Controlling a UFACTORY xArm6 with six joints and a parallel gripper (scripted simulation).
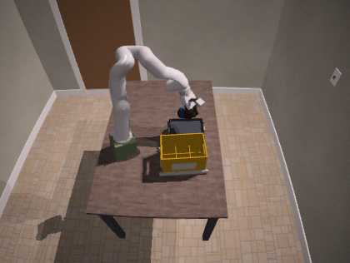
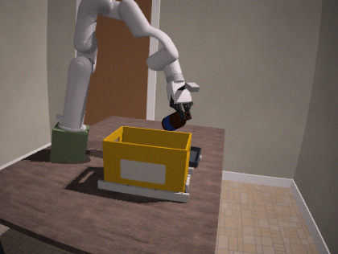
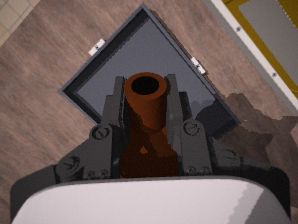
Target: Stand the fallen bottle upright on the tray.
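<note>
The bottle is 30 mm behind my hand, 30 mm to the left of it and 30 mm below it. From my hand the other things lie so: yellow crate (110 mm behind, 230 mm to the right, 120 mm below); tray (40 mm behind, 40 mm to the left, 190 mm below).
</note>
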